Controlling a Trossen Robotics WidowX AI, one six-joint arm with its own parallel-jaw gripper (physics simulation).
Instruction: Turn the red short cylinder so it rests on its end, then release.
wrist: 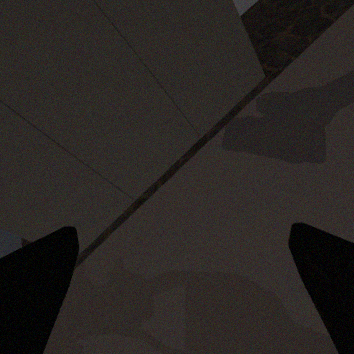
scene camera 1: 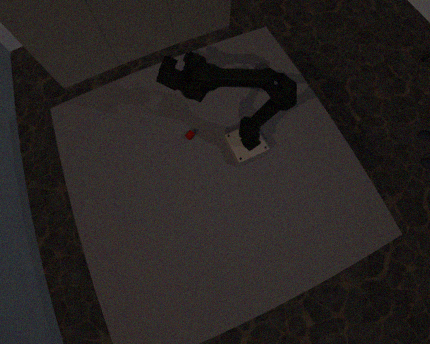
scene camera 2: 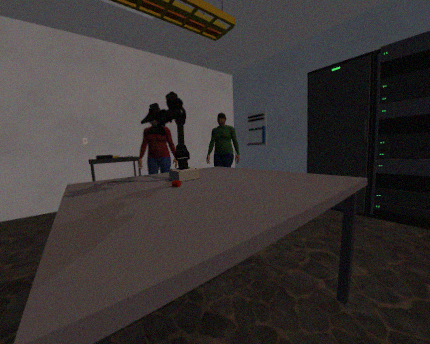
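The red short cylinder (scene camera 1: 190, 135) (scene camera 2: 176, 184) is a small red shape on the table (scene camera 1: 200, 215) (scene camera 2: 200, 215), a little to the left of the arm's base in scene camera 1. It is too small and dark there to tell surely whether it lies on its side or stands on its end. It does not show in the wrist view. My gripper (scene camera 1: 179, 63) (wrist: 185, 236) is open and empty. It is raised high above the table, well away from the cylinder, towards the back edge in scene camera 1.
The arm's pale base plate (scene camera 1: 241, 153) (scene camera 2: 185, 174) stands close to the cylinder. A large panelled surface (scene camera 1: 125, 35) (wrist: 100, 100) lies beyond the table's back edge. Two people, one in red (scene camera 2: 159, 145) and one in green (scene camera 2: 223, 140), stand behind the table.
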